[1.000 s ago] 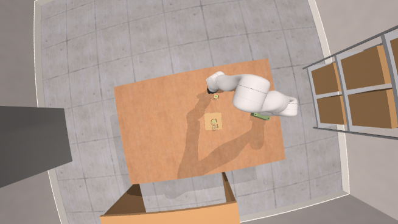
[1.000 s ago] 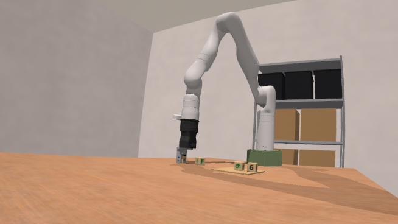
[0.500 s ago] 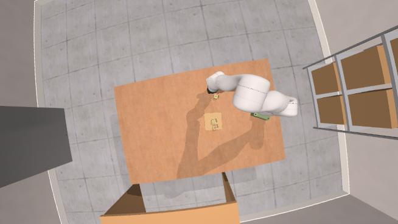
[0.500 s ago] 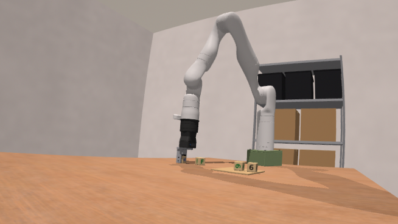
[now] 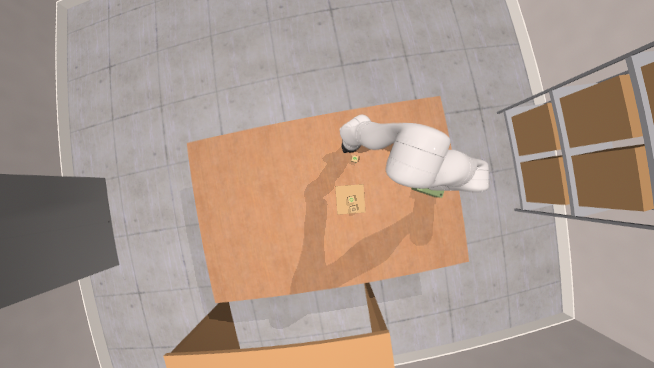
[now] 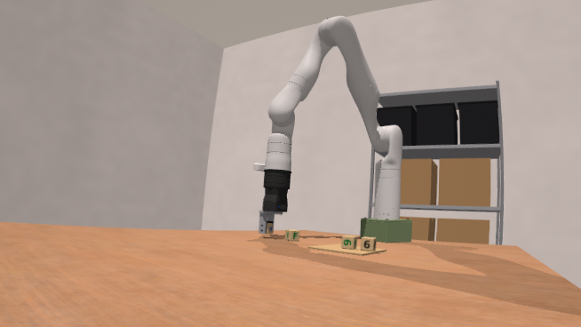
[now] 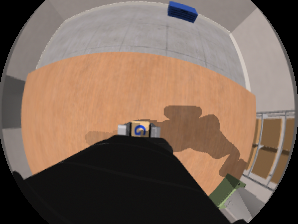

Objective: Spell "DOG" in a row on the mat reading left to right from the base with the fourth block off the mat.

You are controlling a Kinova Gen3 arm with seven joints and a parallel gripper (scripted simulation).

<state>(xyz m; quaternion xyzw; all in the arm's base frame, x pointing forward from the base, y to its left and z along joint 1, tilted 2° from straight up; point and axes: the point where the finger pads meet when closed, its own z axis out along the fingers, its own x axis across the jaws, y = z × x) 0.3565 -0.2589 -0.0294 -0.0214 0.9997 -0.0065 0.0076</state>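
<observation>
The wooden block lies 27 cm to the left of my hand, 4 cm ahead of it and 1 cm below it. The rest, counted from my hand: green-lettered block 8 cm to the left, 2 cm below, 2 cm behind; then tan mat 27 cm to the left, 4 cm ahead, 3 cm below; then blue-lettered block right at my hand.
</observation>
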